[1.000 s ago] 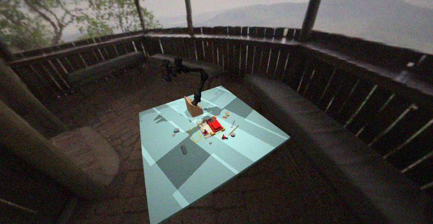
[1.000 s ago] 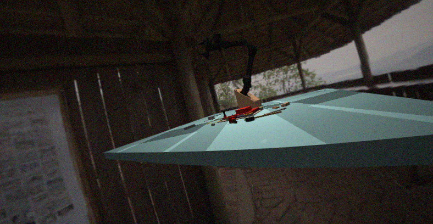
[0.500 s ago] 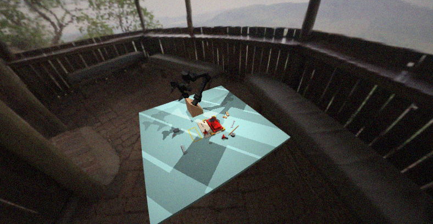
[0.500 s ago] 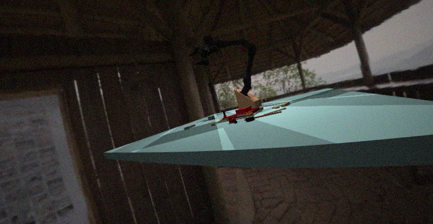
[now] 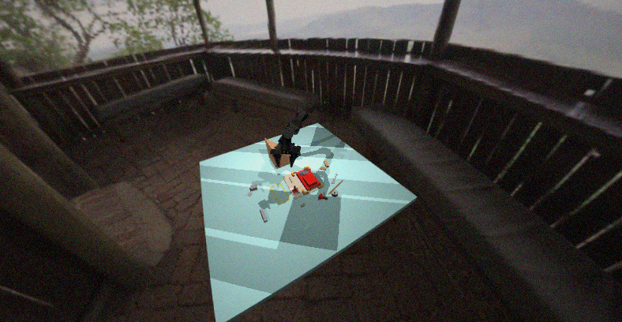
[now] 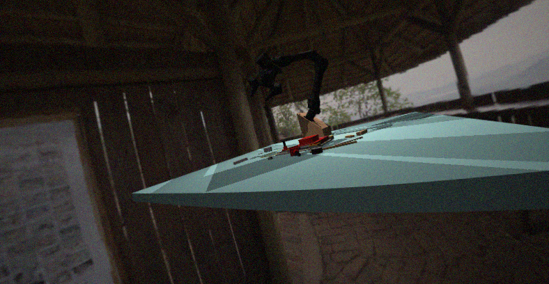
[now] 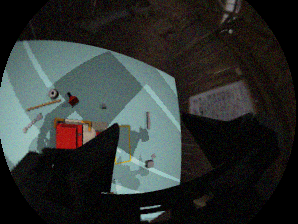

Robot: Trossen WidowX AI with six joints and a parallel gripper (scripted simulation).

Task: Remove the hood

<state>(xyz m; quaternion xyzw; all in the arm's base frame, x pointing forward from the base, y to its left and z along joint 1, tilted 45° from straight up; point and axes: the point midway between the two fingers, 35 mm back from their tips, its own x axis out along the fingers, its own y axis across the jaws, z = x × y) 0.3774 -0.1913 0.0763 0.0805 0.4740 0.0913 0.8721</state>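
Now: the red hood 6 cm behind my gripper tip, 19 cm to the left of it and 26 cm below it. The rest, counted from my gripper tip: grey bar 2 cm ahead, 21 cm to the right, 29 cm below; then dark wheel 13 cm ahead, 27 cm to the left, 29 cm below; then wooden rod 8 cm ahead, 32 cm to the left, 30 cm below.
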